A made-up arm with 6 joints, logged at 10 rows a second.
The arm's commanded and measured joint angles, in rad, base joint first. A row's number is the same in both.
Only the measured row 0 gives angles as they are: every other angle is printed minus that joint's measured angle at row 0.
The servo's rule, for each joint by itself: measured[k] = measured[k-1] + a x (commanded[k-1-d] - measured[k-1]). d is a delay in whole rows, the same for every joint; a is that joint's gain. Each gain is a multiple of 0.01, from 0.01 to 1. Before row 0 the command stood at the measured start. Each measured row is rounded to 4 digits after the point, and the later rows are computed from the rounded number. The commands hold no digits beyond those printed.
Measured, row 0:
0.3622 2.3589 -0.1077 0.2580 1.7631 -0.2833
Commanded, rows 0 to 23:
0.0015 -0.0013 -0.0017 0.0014 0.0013 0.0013
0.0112 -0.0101 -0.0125 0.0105 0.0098 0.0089
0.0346 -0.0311 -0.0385 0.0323 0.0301 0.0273
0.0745 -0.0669 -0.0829 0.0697 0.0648 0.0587
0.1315 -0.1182 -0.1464 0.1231 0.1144 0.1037
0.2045 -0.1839 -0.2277 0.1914 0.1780 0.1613
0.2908 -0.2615 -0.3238 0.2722 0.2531 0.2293
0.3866 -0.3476 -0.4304 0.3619 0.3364 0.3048
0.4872 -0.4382 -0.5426 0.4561 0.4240 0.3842
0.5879 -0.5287 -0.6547 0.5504 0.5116 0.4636
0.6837 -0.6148 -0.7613 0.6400 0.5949 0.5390
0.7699 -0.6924 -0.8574 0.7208 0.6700 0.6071
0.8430 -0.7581 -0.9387 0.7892 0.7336 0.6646
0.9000 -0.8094 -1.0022 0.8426 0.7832 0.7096
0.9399 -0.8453 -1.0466 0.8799 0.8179 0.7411
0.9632 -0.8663 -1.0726 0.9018 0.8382 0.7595
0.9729 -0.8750 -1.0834 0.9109 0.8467 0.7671
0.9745 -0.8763 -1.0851 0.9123 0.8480 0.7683
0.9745 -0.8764 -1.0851 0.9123 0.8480 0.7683
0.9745 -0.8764 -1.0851 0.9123 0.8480 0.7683
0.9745 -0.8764 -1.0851 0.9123 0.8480 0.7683
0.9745 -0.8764 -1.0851 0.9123 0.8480 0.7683
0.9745 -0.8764 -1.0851 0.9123 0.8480 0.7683
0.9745 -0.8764 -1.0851 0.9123 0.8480 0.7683
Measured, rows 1 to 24:
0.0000 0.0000 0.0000 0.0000 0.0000 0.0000
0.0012 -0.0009 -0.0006 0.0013 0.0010 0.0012
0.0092 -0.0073 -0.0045 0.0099 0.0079 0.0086
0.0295 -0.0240 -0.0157 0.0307 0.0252 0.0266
0.0655 -0.0540 -0.0379 0.0670 0.0561 0.0574
0.1183 -0.0989 -0.0737 0.1192 0.1016 0.1018
0.1873 -0.1584 -0.1245 0.1863 0.1612 0.1589
0.2701 -0.2306 -0.1903 0.2662 0.2329 0.2265
0.3633 -0.3125 -0.2695 0.3552 0.3136 0.3017
0.4624 -0.4005 -0.3596 0.4490 0.3997 0.3809
0.5628 -0.4902 -0.4570 0.5433 0.4870 0.4603
0.6595 -0.5774 -0.5574 0.6332 0.5712 0.5359
0.7478 -0.6579 -0.6564 0.7147 0.6483 0.6043
0.8240 -0.7280 -0.7496 0.7840 0.7148 0.6622
0.8848 -0.7850 -0.8330 0.8385 0.7682 0.7077
0.9289 -0.8272 -0.9035 0.8770 0.8070 0.7398
0.9563 -0.8546 -0.9593 0.9001 0.8313 0.7587
0.9696 -0.8689 -1.0003 0.9101 0.8433 0.7668
0.9735 -0.8741 -1.0283 0.9121 0.8470 0.7682
0.9743 -0.8757 -1.0470 0.9123 0.8478 0.7683
0.9745 -0.8762 -1.0596 0.9123 0.8480 0.7683
0.9745 -0.8763 -1.0680 0.9123 0.8480 0.7683
0.9745 -0.8764 -1.0736 0.9123 0.8480 0.7683
0.9745 -0.8764 -1.0774 0.9123 0.8480 0.7683
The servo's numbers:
d 1
a 0.80 0.70 0.33 0.93 0.78 0.96

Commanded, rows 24 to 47:
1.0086 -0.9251 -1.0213 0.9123 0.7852 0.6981
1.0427 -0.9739 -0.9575 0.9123 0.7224 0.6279
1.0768 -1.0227 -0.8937 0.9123 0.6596 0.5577
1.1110 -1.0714 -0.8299 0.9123 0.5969 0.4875
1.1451 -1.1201 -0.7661 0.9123 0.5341 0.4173
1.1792 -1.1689 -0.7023 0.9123 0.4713 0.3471
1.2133 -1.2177 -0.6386 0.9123 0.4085 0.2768
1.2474 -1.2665 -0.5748 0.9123 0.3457 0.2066
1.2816 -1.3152 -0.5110 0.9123 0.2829 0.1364
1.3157 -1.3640 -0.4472 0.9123 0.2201 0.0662
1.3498 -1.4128 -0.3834 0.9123 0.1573 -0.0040
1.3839 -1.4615 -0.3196 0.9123 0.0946 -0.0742
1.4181 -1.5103 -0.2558 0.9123 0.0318 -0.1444
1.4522 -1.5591 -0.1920 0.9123 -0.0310 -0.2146
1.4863 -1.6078 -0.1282 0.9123 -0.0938 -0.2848
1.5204 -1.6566 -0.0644 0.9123 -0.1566 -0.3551
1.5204 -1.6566 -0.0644 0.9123 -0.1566 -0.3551
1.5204 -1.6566 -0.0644 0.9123 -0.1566 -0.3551
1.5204 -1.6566 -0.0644 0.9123 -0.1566 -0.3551
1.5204 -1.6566 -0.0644 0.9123 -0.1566 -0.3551
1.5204 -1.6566 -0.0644 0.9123 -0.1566 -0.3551
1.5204 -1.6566 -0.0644 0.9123 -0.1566 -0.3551
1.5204 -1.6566 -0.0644 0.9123 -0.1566 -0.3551
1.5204 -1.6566 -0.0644 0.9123 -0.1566 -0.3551
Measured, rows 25 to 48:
0.9745 -0.8764 -1.0799 0.9123 0.8480 0.7683
1.0018 -0.9105 -1.0606 0.9123 0.7990 0.7009
1.0345 -0.9549 -1.0266 0.9123 0.7393 0.6308
1.0683 -1.0024 -0.9827 0.9123 0.6771 0.5606
1.1025 -1.0507 -0.9323 0.9123 0.6145 0.4904
1.1366 -1.0993 -0.8775 0.9123 0.5518 0.4202
1.1707 -1.1480 -0.8197 0.9123 0.4890 0.3500
1.2048 -1.1968 -0.7599 0.9123 0.4262 0.2797
1.2389 -1.2456 -0.6988 0.9123 0.3634 0.2095
1.2731 -1.2943 -0.6368 0.9123 0.3006 0.1393
1.3072 -1.3431 -0.5742 0.9123 0.2378 0.0691
1.3413 -1.3919 -0.5112 0.9123 0.1750 -0.0011
1.3754 -1.4406 -0.4480 0.9123 0.1123 -0.0713
1.4096 -1.4894 -0.3846 0.9123 0.0495 -0.1415
1.4437 -1.5382 -0.3210 0.9123 -0.0133 -0.2117
1.4778 -1.5869 -0.2574 0.9123 -0.0761 -0.2819
1.5119 -1.6357 -0.1937 0.9123 -0.1389 -0.3522
1.5187 -1.6503 -0.1510 0.9123 -0.1527 -0.3550
1.5201 -1.6547 -0.1224 0.9123 -0.1557 -0.3551
1.5203 -1.6560 -0.1033 0.9123 -0.1564 -0.3551
1.5204 -1.6564 -0.0905 0.9123 -0.1566 -0.3551
1.5204 -1.6565 -0.0819 0.9123 -0.1566 -0.3551
1.5204 -1.6566 -0.0761 0.9123 -0.1566 -0.3551
1.5204 -1.6566 -0.0722 0.9123 -0.1566 -0.3551

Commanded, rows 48 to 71:
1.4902 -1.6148 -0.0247 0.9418 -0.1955 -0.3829
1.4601 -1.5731 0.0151 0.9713 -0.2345 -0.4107
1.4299 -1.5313 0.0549 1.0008 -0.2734 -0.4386
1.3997 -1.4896 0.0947 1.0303 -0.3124 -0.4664
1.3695 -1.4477 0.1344 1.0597 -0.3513 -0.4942
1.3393 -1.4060 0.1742 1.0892 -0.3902 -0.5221
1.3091 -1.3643 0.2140 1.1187 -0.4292 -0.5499
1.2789 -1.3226 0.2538 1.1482 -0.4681 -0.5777
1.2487 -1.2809 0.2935 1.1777 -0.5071 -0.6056
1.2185 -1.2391 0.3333 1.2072 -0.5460 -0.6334
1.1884 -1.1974 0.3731 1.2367 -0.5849 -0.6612
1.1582 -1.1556 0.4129 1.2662 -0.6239 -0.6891
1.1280 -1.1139 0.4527 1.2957 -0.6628 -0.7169
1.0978 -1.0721 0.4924 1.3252 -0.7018 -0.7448
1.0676 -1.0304 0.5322 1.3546 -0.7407 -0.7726
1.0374 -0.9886 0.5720 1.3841 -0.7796 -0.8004
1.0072 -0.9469 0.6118 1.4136 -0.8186 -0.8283
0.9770 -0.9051 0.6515 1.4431 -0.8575 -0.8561
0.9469 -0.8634 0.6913 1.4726 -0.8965 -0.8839
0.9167 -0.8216 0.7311 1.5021 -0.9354 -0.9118
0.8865 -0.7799 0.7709 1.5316 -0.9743 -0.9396
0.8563 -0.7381 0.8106 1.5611 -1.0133 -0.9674
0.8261 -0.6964 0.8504 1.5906 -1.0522 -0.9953
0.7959 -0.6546 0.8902 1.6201 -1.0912 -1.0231
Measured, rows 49 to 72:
1.5204 -1.6566 -0.0696 0.9123 -0.1566 -0.3551
1.4962 -1.6273 -0.0548 0.9397 -0.1869 -0.3818
1.4673 -1.5894 -0.0317 0.9691 -0.2240 -0.4095
1.4374 -1.5487 -0.0031 0.9986 -0.2625 -0.4374
1.4072 -1.5073 0.0292 1.0281 -0.3014 -0.4652
1.3770 -1.4656 0.0639 1.0575 -0.3403 -0.4930
1.3468 -1.4239 0.1003 1.0870 -0.3792 -0.5209
1.3166 -1.3822 0.1378 1.1165 -0.4182 -0.5487
1.2864 -1.3405 0.1761 1.1460 -0.4571 -0.5765
1.2562 -1.2988 0.2148 1.1755 -0.4961 -0.6044
1.2260 -1.2570 0.2539 1.2050 -0.5350 -0.6322
1.1959 -1.2153 0.2932 1.2345 -0.5739 -0.6600
1.1657 -1.1735 0.3327 1.2640 -0.6129 -0.6879
1.1355 -1.1318 0.3723 1.2935 -0.6518 -0.7157
1.1053 -1.0900 0.4119 1.3230 -0.6908 -0.7436
1.0751 -1.0483 0.4516 1.3524 -0.7297 -0.7714
1.0449 -1.0065 0.4913 1.3819 -0.7686 -0.7992
1.0147 -0.9648 0.5311 1.4114 -0.8076 -0.8271
0.9845 -0.9230 0.5708 1.4409 -0.8465 -0.8549
0.9544 -0.8813 0.6106 1.4704 -0.8855 -0.8827
0.9242 -0.8395 0.6504 1.4999 -0.9244 -0.9106
0.8940 -0.7978 0.6902 1.5294 -0.9633 -0.9384
0.8638 -0.7560 0.7299 1.5589 -1.0023 -0.9662
0.8336 -0.7143 0.7697 1.5884 -1.0412 -0.9941

